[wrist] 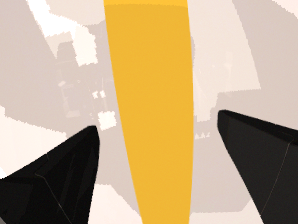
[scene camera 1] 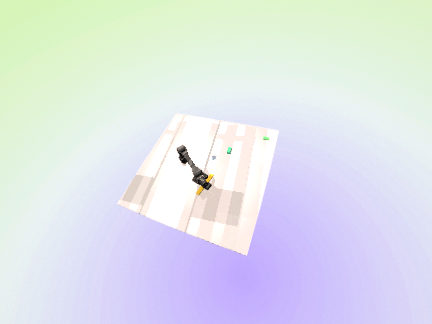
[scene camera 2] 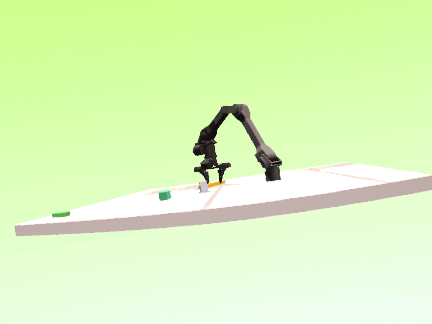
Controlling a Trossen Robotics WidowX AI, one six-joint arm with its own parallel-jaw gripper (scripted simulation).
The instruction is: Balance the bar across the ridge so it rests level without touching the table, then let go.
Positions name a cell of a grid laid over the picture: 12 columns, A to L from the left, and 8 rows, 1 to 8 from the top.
Scene:
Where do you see a yellow bar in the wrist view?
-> At G3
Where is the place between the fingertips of the gripper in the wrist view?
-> G5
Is the gripper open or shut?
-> Open.

